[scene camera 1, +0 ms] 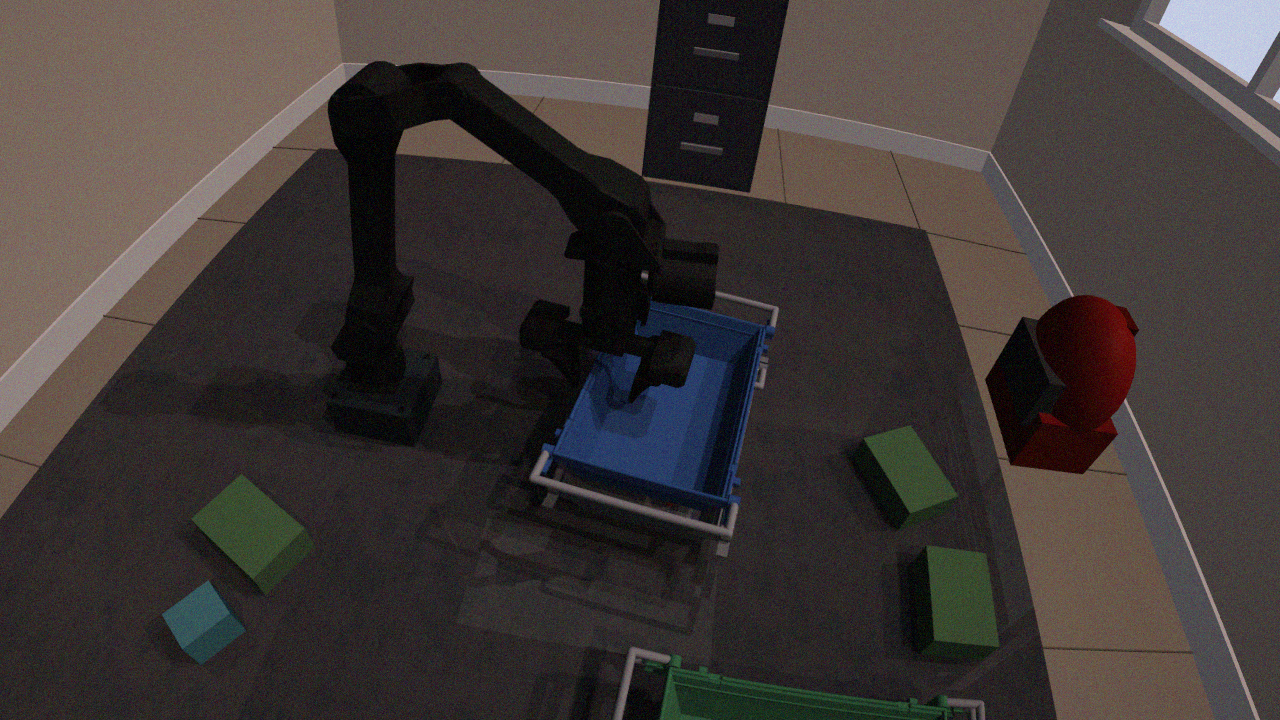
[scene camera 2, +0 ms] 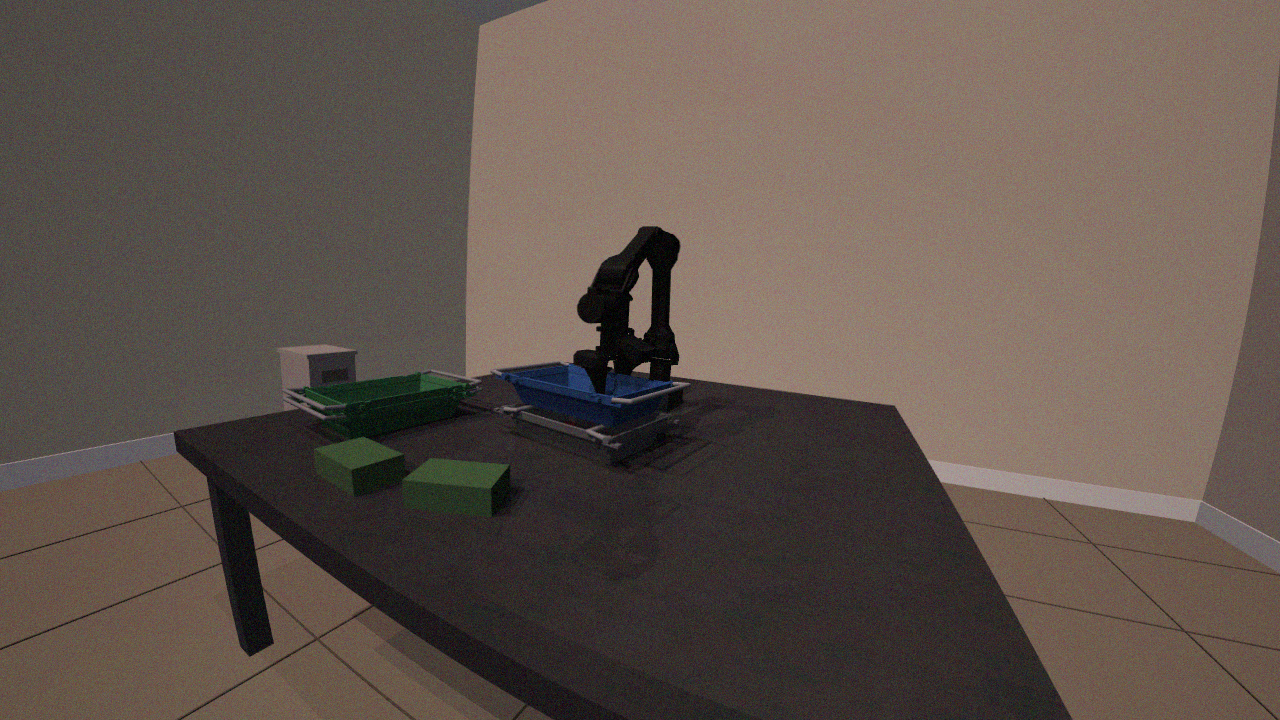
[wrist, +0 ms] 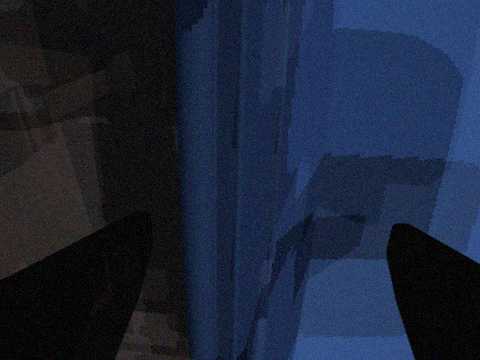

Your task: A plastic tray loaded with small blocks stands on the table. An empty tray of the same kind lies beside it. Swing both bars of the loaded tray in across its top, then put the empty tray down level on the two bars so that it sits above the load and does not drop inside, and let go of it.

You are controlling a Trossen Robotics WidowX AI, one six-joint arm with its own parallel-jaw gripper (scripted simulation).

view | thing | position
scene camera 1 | gripper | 603, 393
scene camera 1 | blue tray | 681, 445
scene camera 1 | teal cube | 203, 623
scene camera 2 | gripper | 611, 396
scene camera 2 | blue tray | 568, 390
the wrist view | gripper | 271, 233
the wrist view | blue tray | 303, 139
